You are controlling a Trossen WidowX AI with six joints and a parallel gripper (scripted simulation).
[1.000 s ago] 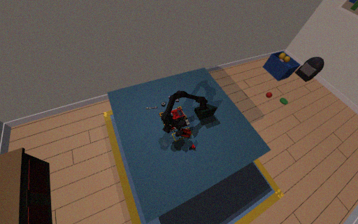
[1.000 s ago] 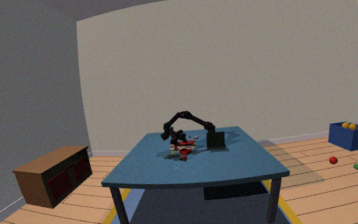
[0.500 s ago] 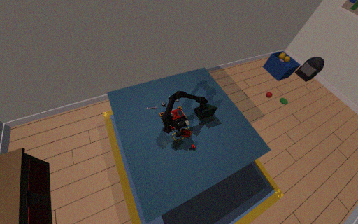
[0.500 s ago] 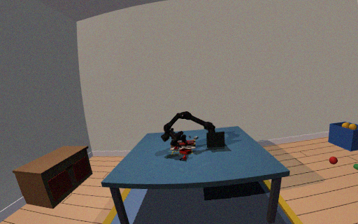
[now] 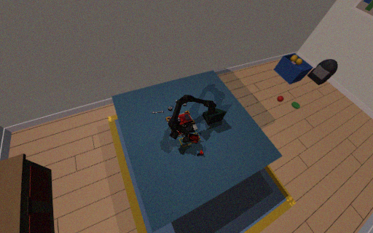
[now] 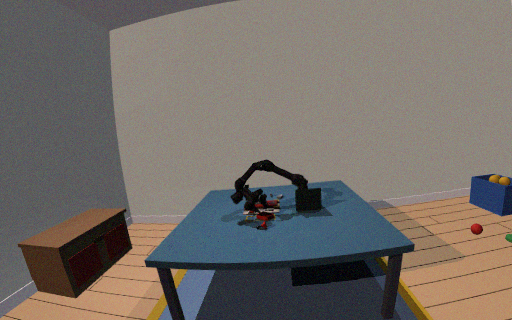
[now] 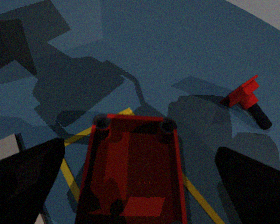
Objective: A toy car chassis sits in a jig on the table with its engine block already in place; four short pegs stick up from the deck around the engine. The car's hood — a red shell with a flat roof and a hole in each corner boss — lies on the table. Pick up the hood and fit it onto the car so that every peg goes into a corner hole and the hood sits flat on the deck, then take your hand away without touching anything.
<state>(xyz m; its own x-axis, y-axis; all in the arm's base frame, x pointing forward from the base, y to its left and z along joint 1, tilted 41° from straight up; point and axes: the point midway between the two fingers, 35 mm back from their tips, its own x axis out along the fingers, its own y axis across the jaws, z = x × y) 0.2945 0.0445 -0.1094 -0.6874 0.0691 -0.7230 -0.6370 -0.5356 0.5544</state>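
Now: the red hood 5 cm below my gripper tip.
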